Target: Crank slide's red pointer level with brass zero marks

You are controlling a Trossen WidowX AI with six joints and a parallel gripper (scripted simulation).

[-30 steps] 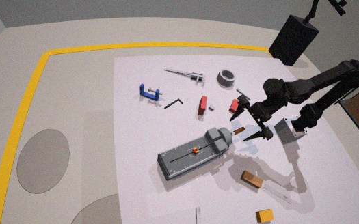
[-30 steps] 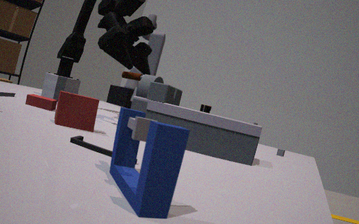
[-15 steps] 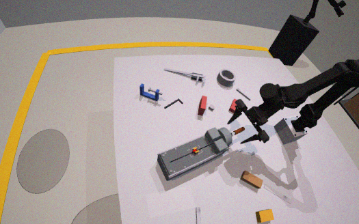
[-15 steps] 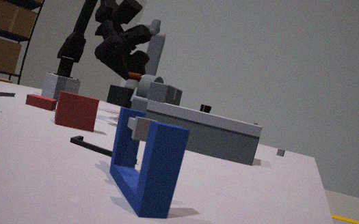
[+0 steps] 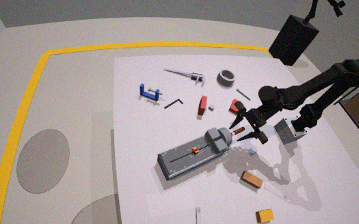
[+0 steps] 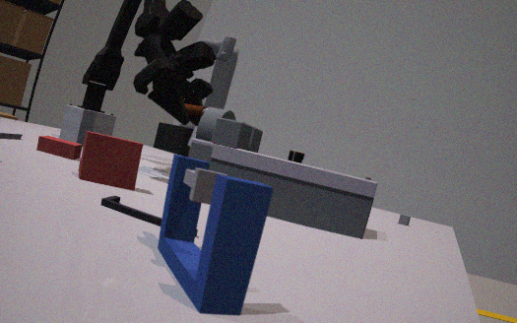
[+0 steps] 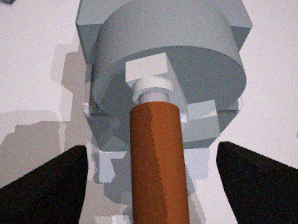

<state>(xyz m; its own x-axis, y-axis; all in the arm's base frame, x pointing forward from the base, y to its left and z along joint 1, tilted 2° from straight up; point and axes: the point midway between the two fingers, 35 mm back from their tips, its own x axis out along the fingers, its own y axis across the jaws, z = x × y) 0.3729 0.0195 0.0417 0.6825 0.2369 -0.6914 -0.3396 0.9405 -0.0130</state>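
Right now the crank handle is 2 cm behind my gripper tip, 1 cm to the right of it and 2 cm above it. The rest, counted from my gripper tip: tan block 8 cm behind, 17 cm to the left, 8 cm below; red pointer 16 cm ahead, 5 cm to the left, 1 cm below; black hex key 19 cm ahead, 23 cm to the right, 9 cm below.
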